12 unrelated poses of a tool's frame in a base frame.
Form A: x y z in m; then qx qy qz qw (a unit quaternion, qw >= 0).
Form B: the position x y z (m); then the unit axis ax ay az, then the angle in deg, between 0 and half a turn. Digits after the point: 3 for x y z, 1 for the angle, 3 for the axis.
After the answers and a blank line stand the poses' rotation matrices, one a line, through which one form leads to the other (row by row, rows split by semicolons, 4 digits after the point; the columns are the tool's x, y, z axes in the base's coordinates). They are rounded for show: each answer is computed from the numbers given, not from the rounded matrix.
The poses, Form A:
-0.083, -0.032, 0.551, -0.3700, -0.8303, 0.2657, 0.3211
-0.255, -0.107, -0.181, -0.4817, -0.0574, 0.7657, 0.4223
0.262, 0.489, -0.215, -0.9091, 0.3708, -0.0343, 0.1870
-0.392, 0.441, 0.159, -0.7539, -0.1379, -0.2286, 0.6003
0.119, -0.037, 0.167, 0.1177, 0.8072, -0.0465, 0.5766
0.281, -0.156, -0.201, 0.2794, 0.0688, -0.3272, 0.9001
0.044, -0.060, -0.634, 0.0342, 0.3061, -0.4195, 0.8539
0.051, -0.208, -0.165, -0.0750, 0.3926, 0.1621, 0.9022
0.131, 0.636, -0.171, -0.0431, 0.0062, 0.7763, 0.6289
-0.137, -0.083, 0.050, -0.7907, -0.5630, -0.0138, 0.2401
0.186, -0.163, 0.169, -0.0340, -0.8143, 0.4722, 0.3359
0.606, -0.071, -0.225, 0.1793, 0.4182, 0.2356, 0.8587
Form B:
-0.083, -0.032, 0.551, -0.391, -0.877, 0.281, 142.5
-0.255, -0.107, -0.181, -0.531, -0.063, 0.845, 130.0
0.262, 0.489, -0.215, -0.925, 0.377, -0.035, 158.4
-0.392, 0.441, 0.159, -0.943, -0.172, -0.286, 106.2
0.119, -0.037, 0.167, 0.144, 0.988, -0.057, 109.6
0.281, -0.156, -0.201, 0.641, 0.158, -0.751, 51.7
0.044, -0.060, -0.634, 0.066, 0.588, -0.806, 62.7
0.051, -0.208, -0.165, -0.174, 0.910, 0.376, 51.1
0.131, 0.636, -0.171, -0.055, 0.008, 0.998, 102.1
-0.137, -0.083, 0.050, -0.815, -0.580, -0.014, 152.2
0.186, -0.163, 0.169, -0.036, -0.865, 0.501, 140.7
0.606, -0.071, -0.225, 0.350, 0.816, 0.460, 61.6

-0.5200 0.4438 -0.7298; 0.7851 0.5850 -0.2036; 0.3366 -0.6788 -0.6526
-0.1792 -0.5914 -0.7862; 0.7020 -0.6367 0.3190; -0.6892 -0.4948 0.5293
0.7227 -0.6613 0.2010; -0.6869 -0.6551 0.3145; -0.0763 -0.3654 -0.9277
0.8575 0.4824 0.1791; -0.0665 -0.2412 0.9682; 0.5102 -0.8421 -0.1748
-0.3074 0.2436 0.9199; 0.1364 0.9680 -0.2108; -0.9418 0.0607 -0.3308
0.7764 0.6274 -0.0590; -0.5506 0.6298 -0.5480; -0.3067 0.4579 0.8344
0.4606 0.7374 0.4941; -0.6955 0.6457 -0.3152; -0.5515 -0.1984 0.8103
0.6392 -0.3514 0.6841; 0.2336 0.9362 0.2626; -0.7327 -0.0080 0.6805
-0.2053 -0.9769 -0.0591; 0.9758 -0.2089 0.0638; -0.0747 -0.0446 0.9962
0.3657 0.8969 -0.2485; 0.8837 -0.2508 0.3952; 0.2922 -0.3642 -0.8843
-0.7720 -0.2618 -0.5791; 0.3726 0.5518 -0.7462; 0.5149 -0.7918 -0.3284
0.5392 -0.2547 0.8028; 0.5546 0.8247 -0.1109; -0.6338 0.5050 0.5859

